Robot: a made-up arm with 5 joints. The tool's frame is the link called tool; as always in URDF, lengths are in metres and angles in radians. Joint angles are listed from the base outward. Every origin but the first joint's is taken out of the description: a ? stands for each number. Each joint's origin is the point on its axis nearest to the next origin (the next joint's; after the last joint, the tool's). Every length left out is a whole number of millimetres.
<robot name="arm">
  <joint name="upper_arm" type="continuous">
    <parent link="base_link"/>
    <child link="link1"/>
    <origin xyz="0.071 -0.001 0.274" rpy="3.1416 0 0"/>
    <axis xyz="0 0 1"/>
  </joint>
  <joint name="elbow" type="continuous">
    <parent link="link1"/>
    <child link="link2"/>
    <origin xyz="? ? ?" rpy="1.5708 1.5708 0"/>
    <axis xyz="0 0 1"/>
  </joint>
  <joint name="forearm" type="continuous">
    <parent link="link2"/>
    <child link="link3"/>
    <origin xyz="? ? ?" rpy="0 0 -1.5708"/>
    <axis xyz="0 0 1"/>
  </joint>
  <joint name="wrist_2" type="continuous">
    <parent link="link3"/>
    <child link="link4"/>
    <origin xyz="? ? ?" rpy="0 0 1.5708"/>
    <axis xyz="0 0 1"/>
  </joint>
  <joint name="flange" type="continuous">
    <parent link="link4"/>
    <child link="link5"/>
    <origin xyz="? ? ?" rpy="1.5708 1.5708 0"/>
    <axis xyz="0 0 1"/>
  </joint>
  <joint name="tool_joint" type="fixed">
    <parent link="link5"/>
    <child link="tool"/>
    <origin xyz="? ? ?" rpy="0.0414 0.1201 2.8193"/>
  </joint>
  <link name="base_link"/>
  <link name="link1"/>
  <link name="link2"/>
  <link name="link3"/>
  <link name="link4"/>
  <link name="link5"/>
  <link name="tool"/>
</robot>
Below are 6 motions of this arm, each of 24 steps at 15 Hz.
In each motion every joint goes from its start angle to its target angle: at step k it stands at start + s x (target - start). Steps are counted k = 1, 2, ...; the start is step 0. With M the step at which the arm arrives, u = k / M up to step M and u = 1 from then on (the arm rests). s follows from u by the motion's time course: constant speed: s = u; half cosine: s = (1 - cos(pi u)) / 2; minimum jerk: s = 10 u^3 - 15 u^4 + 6 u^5.
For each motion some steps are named. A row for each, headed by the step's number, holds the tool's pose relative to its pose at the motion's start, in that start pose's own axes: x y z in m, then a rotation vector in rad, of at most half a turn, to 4 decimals.
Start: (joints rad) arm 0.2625 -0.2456 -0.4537 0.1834 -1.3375
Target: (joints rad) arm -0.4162 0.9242 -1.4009 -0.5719 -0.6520
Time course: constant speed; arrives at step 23
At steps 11, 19, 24:
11: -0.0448 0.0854 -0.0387 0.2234 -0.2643 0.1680
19: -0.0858 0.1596 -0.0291 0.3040 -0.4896 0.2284
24: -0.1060 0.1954 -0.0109 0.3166 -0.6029 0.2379

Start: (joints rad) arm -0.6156 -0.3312 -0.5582 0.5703 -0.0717
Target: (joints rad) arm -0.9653 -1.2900 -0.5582 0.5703 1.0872
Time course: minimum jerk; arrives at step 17
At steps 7, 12, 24:
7: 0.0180 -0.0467 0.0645 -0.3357 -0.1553 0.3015
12: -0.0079 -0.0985 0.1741 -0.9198 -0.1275 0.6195
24: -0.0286 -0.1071 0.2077 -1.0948 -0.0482 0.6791

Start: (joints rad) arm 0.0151 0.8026 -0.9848 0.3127 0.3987
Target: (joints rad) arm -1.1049 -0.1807 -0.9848 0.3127 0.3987
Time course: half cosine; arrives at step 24
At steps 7, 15, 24:
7: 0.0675 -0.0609 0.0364 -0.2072 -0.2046 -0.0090
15: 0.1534 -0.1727 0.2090 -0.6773 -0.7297 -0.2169
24: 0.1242 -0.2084 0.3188 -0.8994 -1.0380 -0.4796

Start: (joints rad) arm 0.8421 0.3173 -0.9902 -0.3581 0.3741
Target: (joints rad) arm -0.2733 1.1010 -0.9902 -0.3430 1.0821
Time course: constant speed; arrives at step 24
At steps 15, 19, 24:
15: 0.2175 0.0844 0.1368 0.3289 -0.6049 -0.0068
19: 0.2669 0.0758 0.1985 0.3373 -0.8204 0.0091
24: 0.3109 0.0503 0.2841 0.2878 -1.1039 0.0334

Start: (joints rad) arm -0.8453 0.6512 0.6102 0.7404 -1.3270
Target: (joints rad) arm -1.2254 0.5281 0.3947 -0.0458 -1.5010
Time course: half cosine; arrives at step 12
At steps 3, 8, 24:
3: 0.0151 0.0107 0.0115 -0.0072 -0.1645 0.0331
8: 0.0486 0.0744 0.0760 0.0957 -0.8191 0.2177
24: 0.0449 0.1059 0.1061 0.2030 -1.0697 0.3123

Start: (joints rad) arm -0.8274 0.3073 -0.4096 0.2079 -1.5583
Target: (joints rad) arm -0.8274 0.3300 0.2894 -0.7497 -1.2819
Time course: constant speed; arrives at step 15
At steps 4, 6, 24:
4: -0.0232 -0.0057 -0.0020 0.0080 -0.0574 0.0776
6: -0.0350 -0.0086 -0.0011 0.0104 -0.0866 0.1162
24: -0.0865 -0.0200 0.0188 0.0072 -0.2215 0.2874

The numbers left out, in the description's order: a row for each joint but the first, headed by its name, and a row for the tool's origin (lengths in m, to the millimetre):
elbow: 0.044 0.03 0
forearm: 0.116 0.021 0
wrist_2: -0.139 -0.012 0
flange: 0.005 0.083 0
tool: -0.025 -0.026 0

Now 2 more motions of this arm.
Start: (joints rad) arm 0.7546 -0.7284 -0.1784 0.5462 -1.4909
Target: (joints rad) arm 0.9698 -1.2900 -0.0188 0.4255 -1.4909
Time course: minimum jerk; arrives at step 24
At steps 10, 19, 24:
10: 0.0212 0.0004 0.0414 -0.0255 -0.1905 0.0376
19: 0.0371 0.0121 0.1151 -0.0589 -0.5082 0.1305
24: 0.0372 0.0142 0.1231 -0.0616 -0.5425 0.1429

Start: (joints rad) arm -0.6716 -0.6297 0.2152 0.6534 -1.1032
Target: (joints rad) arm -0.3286 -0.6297 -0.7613 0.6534 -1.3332
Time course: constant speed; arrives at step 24
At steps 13, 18, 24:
13: 0.0767 -0.0401 0.0889 -0.2155 -0.5158 -0.1221
18: 0.0932 -0.0446 0.1334 -0.2859 -0.7183 -0.1362
24: 0.1025 -0.0394 0.1889 -0.3579 -0.9620 -0.1257

